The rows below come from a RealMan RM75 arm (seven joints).
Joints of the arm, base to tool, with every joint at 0 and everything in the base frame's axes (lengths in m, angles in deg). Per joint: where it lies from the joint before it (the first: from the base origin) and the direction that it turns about. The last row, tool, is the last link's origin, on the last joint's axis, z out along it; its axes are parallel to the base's.
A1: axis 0 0 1 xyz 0.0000 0.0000 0.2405
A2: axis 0 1 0 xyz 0.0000 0.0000 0.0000
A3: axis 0 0 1 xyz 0.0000 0.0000 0.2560
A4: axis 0 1 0 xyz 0.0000 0.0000 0.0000
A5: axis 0 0 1 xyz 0.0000 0.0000 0.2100
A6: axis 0 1 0 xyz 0.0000 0.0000 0.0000
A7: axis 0 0 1 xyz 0.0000 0.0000 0.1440
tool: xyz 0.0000 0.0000 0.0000
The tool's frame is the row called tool.
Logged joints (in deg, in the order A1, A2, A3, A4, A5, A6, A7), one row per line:
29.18, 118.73, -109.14, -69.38, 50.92, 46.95, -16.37
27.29, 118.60, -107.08, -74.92, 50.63, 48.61, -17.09
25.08, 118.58, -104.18, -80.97, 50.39, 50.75, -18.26
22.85, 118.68, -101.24, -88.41, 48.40, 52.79, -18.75
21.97, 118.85, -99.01, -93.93, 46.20, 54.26, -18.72
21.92, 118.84, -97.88, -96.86, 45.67, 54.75, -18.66
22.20, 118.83, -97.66, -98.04, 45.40, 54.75, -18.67
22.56, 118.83, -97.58, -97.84, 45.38, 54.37, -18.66
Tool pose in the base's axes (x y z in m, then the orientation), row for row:
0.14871, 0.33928, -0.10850, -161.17, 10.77, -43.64
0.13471, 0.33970, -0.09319, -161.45, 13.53, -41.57
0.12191, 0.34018, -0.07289, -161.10, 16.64, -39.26
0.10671, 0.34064, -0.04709, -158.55, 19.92, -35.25
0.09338, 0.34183, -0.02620, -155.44, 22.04, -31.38
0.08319, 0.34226, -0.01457, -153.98, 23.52, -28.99
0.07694, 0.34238, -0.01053, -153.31, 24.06, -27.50
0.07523, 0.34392, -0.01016, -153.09, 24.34, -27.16
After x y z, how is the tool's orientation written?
As angles about the fixed x, y, z axes (roll, pitch, yaw), in degrees.
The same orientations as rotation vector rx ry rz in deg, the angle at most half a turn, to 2 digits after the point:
-146.26, 61.23, 4.10
-146.39, 58.83, 8.35
-145.89, 56.07, 12.78
-144.14, 51.13, 16.82
-142.22, 46.53, 19.23
-141.32, 43.88, 21.24
-141.14, 42.19, 22.16
-140.97, 41.85, 22.53

